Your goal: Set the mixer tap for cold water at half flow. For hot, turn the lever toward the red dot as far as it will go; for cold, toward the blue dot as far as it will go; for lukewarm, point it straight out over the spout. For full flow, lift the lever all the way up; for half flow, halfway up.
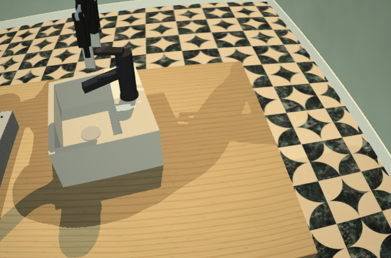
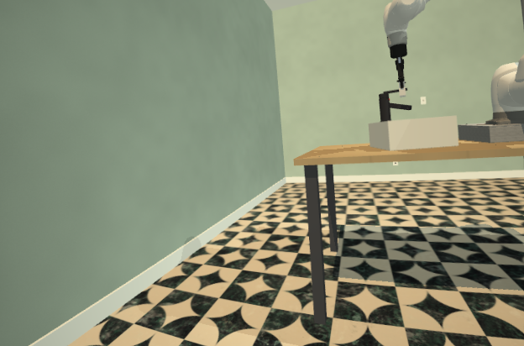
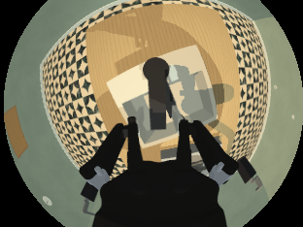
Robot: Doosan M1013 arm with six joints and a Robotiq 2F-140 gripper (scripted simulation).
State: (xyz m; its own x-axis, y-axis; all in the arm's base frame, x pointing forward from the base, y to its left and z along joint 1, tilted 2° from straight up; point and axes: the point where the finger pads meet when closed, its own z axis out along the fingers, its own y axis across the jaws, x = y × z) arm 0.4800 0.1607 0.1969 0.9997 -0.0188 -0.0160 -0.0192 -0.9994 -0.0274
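Right now my hand is 3 cm short of the lever. From my hand the other things lie so: white basin (3 cm behind, 4 cm to the right, 24 cm below); then mixer tap (6 cm ahead, 5 cm below).
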